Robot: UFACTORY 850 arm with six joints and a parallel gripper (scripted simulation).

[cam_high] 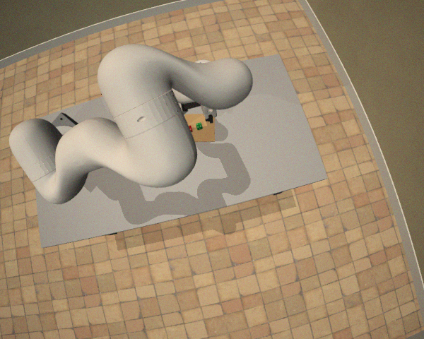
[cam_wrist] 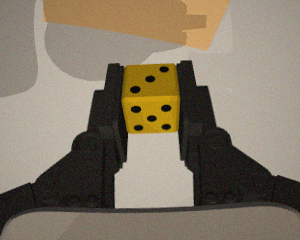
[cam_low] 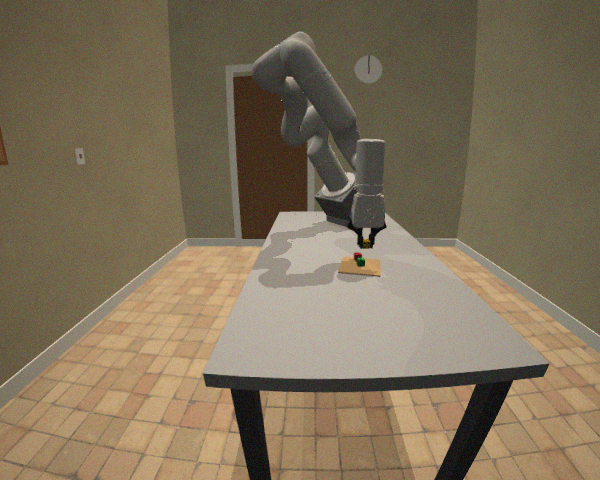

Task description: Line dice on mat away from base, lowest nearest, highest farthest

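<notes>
The green die is 90 mm below my hand and 50 mm behind it. Round my hand: red die (90 mm below, 90 mm behind); yellow die (10 mm below); mat (110 mm below, 50 mm behind).
</notes>
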